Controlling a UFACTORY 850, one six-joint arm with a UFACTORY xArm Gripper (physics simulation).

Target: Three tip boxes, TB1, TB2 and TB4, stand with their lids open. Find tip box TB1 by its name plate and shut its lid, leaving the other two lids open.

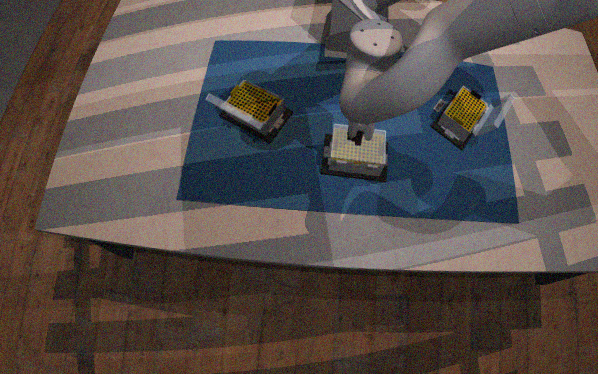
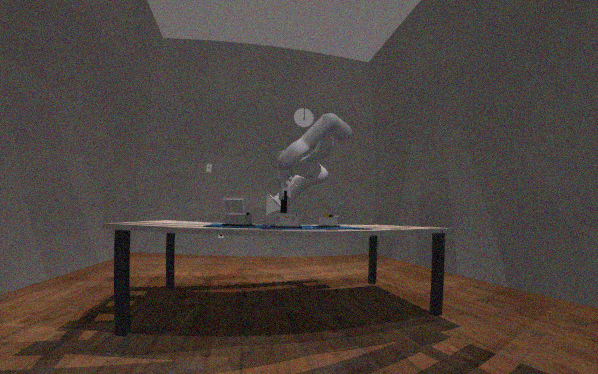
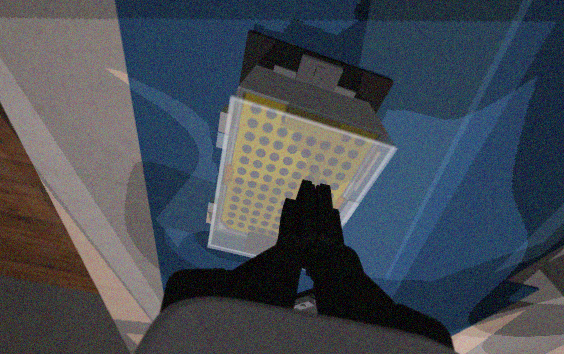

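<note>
The middle tip box [image 1: 357, 169] [image 2: 291, 221] [image 3: 320, 100] has its clear lid [image 1: 367, 150] [image 3: 270, 150] lying over the yellow rack; whether it is fully down I cannot tell. Its name plate [image 3: 320, 72] is unreadable. My gripper [image 1: 356, 142] [image 2: 284, 212] [image 3: 308, 199] is shut and empty, its fingertips at or just above this lid, towards the back edge. The left tip box [image 1: 255, 104] [image 2: 237, 219] has its lid [image 1: 216, 100] [image 2: 233, 206] standing open. The right tip box [image 1: 465, 111] [image 2: 328, 220] has its lid [image 1: 504, 110] open outward. Which box is TB1 cannot be read.
The boxes stand on a blue mat [image 1: 250, 185] on a striped table [image 1: 240, 225]. A grey block-shaped object [image 1: 336, 40] stands behind the middle box, partly hidden by my arm [image 1: 400, 92]. The right box stands beyond the arm's bend.
</note>
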